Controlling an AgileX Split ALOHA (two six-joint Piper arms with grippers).
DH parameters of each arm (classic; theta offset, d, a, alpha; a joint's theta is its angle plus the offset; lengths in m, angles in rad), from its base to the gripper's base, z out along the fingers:
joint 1: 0 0.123 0 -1.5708
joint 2: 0.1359 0 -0.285 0
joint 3: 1.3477 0 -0.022 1.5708
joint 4: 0 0.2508 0 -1.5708
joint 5: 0 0 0.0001 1.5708
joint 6: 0 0.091 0 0
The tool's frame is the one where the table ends.
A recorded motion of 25 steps. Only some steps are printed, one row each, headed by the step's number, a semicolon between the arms.
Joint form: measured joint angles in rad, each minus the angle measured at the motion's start. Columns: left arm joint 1, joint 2, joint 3, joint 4, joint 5, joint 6; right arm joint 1, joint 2, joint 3, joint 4, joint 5, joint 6.
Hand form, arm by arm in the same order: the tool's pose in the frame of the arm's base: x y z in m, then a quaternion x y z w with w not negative. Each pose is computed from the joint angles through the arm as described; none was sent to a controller.
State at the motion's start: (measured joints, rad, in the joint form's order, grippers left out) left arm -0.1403 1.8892 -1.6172 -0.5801 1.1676 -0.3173; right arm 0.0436 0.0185 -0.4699 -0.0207 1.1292 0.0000
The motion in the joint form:
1: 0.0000 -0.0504 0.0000 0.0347 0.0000 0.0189; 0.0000 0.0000 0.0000 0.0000 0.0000 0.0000
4: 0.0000 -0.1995 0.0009 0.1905 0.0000 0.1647; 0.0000 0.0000 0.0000 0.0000 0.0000 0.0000
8: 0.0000 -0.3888 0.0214 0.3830 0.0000 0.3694; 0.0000 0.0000 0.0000 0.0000 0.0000 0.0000
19: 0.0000 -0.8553 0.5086 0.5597 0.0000 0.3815; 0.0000 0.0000 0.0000 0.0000 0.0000 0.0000
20: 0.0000 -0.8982 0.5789 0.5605 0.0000 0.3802; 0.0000 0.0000 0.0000 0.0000 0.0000 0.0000
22: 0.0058 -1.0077 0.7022 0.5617 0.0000 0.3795; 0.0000 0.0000 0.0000 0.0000 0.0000 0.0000
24: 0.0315 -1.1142 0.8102 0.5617 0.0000 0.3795; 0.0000 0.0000 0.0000 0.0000 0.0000 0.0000
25: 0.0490 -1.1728 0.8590 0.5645 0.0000 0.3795; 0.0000 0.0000 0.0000 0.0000 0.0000 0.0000
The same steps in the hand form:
1: 0.3793 -0.0974 0.2975 -0.14667 0.94573 -0.28152 0.06945; -0.0020 -0.0018 0.2636 -0.01873 0.88204 -0.00008 0.47080
4: 0.3510 -0.0817 0.3473 -0.04335 0.95959 -0.21752 0.17319; -0.0020 -0.0018 0.2636 -0.01873 0.88204 -0.00008 0.47080
8: 0.3059 -0.0598 0.4003 0.08073 0.94940 -0.11037 0.28273; -0.0020 -0.0018 0.2636 -0.01873 0.88204 -0.00008 0.47080
19: 0.1794 -0.0271 0.3706 0.09680 0.95541 -0.02073 0.27820; -0.0020 -0.0018 0.2636 -0.01873 0.88204 -0.00008 0.47080
20: 0.1678 -0.0254 0.3576 0.09647 0.95919 -0.01998 0.26503; -0.0020 -0.0018 0.2636 -0.01873 0.88204 -0.00008 0.47080
22: 0.1405 -0.0206 0.3387 0.09355 0.96131 -0.01846 0.25845; -0.0020 -0.0018 0.2636 -0.01873 0.88204 -0.00008 0.47080
24: 0.1161 -0.0142 0.3209 0.08120 0.96262 -0.01512 0.25794; -0.0020 -0.0018 0.2636 -0.01873 0.88204 -0.00008 0.47080
25: 0.1038 -0.0108 0.3132 0.07291 0.96202 -0.01156 0.26282; -0.0020 -0.0018 0.2636 -0.01873 0.88204 -0.00008 0.47080

